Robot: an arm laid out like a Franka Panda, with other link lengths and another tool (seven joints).
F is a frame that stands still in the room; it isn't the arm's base.
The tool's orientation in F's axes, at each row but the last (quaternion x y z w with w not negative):
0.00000, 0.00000, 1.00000, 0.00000
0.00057, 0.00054, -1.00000, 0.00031
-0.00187, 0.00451, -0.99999, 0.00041
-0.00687, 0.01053, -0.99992, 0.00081
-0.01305, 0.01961, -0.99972, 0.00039
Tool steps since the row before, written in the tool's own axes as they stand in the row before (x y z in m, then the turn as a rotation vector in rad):
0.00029, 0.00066, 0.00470, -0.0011, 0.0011, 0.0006
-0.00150, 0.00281, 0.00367, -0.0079, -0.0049, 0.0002
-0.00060, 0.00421, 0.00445, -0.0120, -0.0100, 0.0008
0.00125, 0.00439, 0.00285, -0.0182, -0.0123, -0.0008
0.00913, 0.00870, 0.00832, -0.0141, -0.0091, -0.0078
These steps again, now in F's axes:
-0.00029, -0.00066, 0.00470, 0.0011, -0.0011, 0.0006
0.00150, -0.00281, 0.00367, 0.0079, 0.0049, 0.0002
0.00062, -0.00425, 0.00441, 0.0120, 0.0100, 0.0008
-0.00120, -0.00445, 0.00277, 0.0182, 0.0123, -0.0008
-0.00891, -0.00903, 0.00821, 0.0139, 0.0094, -0.0078

